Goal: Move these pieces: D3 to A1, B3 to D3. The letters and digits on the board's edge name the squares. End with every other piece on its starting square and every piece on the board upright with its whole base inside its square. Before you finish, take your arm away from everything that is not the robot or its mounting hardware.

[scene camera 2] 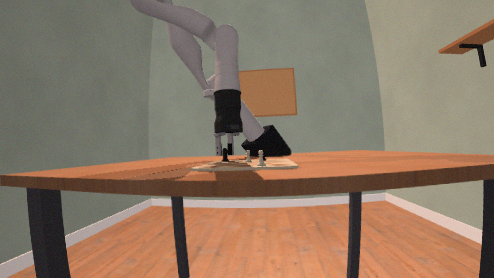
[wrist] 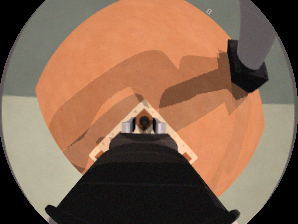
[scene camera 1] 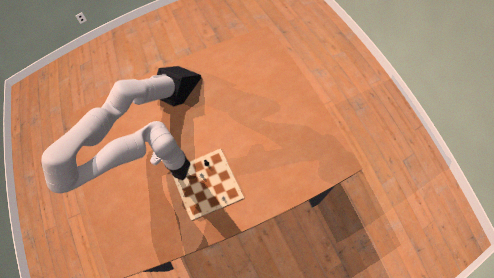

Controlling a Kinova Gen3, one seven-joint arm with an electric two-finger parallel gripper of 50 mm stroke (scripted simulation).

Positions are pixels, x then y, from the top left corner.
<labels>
A chessboard shows in scene camera 2, in the wrist view (144,108) and in scene camera 1. One and the same spot on the chessboard: (scene camera 1: 201,196) is (scene camera 2: 231,164).
</labels>
